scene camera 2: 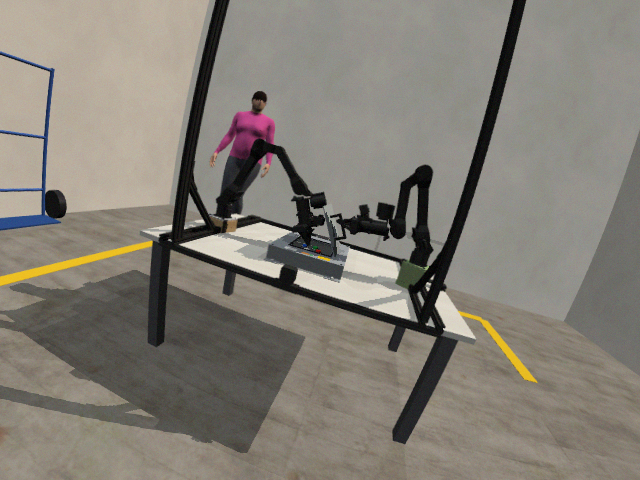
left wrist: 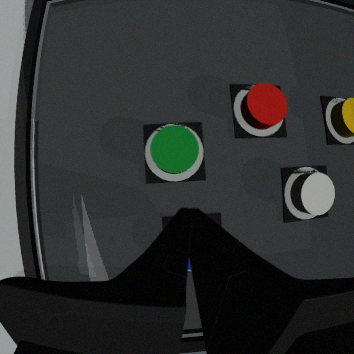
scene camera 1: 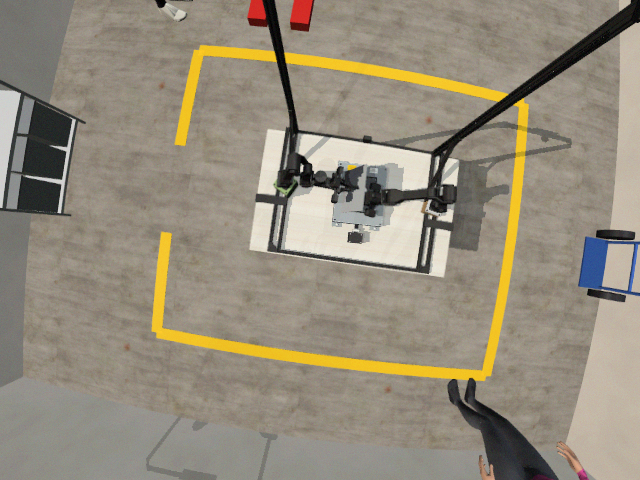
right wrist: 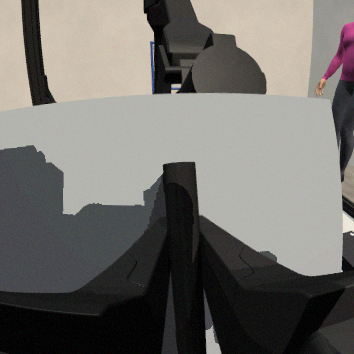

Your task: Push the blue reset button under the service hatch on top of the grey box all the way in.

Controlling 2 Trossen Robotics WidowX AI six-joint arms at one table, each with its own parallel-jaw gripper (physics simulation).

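Note:
The grey box (scene camera 1: pixel 342 217) (scene camera 2: pixel 286 255) stands on the table with its hatch (scene camera 2: pixel 329 227) (right wrist: pixel 280 150) tilted up, nearly upright. My right gripper (right wrist: pixel 180 224) is shut on the hatch's black handle (right wrist: pixel 180 174). My left gripper (left wrist: pixel 187 216) (scene camera 2: pixel 308 242) is shut and empty, pointing down into the opening over the blue button. A sliver of the blue button (left wrist: pixel 189 264) shows between its fingers; the rest is hidden, so its depth and any contact cannot be told. The button's dark square mount (left wrist: pixel 214 219) shows behind the fingertips.
On the dark panel are a green button (left wrist: pixel 175 149), a red button (left wrist: pixel 268 104), a white button (left wrist: pixel 318 194) and a yellow button (left wrist: pixel 349 116). The raised hatch stands between the two grippers. A black camera (scene camera 1: pixel 355 237) is beside the box. Black frame posts rise from the table (scene camera 2: pixel 361 289).

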